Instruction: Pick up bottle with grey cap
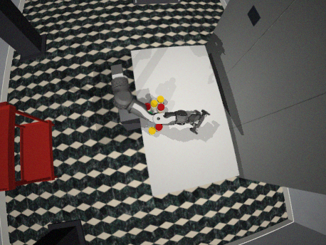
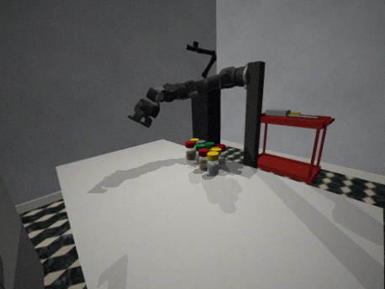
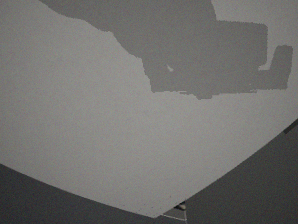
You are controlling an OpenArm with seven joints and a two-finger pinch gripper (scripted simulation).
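The yellow-capped bottle lies 330 mm behind my hand, 40 mm to the left of it and 190 mm below it. Round my hand: grey-capped bottle (330 mm behind, 100 mm to the left, 200 mm below); red-capped bottle (220 mm behind, 210 mm to the left, 190 mm below).
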